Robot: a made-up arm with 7 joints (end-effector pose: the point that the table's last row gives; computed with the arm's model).
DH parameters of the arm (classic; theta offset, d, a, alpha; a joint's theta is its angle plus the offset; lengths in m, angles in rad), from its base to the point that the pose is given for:
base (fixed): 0 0 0 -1.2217
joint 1: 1.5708 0 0 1.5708
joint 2: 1.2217 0 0 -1.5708
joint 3: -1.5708 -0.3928 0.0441 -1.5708
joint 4: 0 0 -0.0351 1.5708
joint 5: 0 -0.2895 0 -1.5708
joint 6: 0 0 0 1.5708
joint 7: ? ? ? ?
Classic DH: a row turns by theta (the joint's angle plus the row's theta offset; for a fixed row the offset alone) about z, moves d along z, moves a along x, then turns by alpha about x.
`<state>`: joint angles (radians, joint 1 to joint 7).
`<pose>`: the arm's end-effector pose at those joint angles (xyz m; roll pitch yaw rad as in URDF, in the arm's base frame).
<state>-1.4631 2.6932 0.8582 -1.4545 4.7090 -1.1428 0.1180</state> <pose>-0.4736 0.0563 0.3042 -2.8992 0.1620 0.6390</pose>
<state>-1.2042 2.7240 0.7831 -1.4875 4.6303 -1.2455 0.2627</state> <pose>-0.3707 0.0029 0.4189 -2.8435 0.5105 0.7759</pose>
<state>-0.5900 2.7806 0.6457 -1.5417 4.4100 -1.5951 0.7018</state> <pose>-0.0360 -0.0569 0.5444 -2.6730 1.1880 1.3615</pose>
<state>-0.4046 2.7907 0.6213 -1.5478 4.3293 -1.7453 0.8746</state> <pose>0.0688 -0.0563 0.5400 -2.6606 1.3289 1.5758</pose>
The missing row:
joint 7: 0 0 0 0
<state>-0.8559 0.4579 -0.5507 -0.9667 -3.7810 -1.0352 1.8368</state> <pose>0.5979 0.0078 -0.2343 1.2297 1.2231 -1.2599</pose>
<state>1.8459 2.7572 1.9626 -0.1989 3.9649 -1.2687 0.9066</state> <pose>0.5354 0.4295 0.0237 -0.3752 0.7899 -1.9350</pose>
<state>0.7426 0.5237 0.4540 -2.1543 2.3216 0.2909 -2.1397</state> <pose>0.0428 0.2894 -0.2765 1.6233 -0.9816 -1.6325</pose>
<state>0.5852 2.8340 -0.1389 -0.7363 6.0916 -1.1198 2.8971</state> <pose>0.4415 0.2862 0.4078 0.2649 -0.6619 0.1638</pose>
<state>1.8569 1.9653 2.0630 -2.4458 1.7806 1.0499 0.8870</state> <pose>0.2594 0.1545 0.1096 -0.2054 -0.3540 -0.0539</pose>
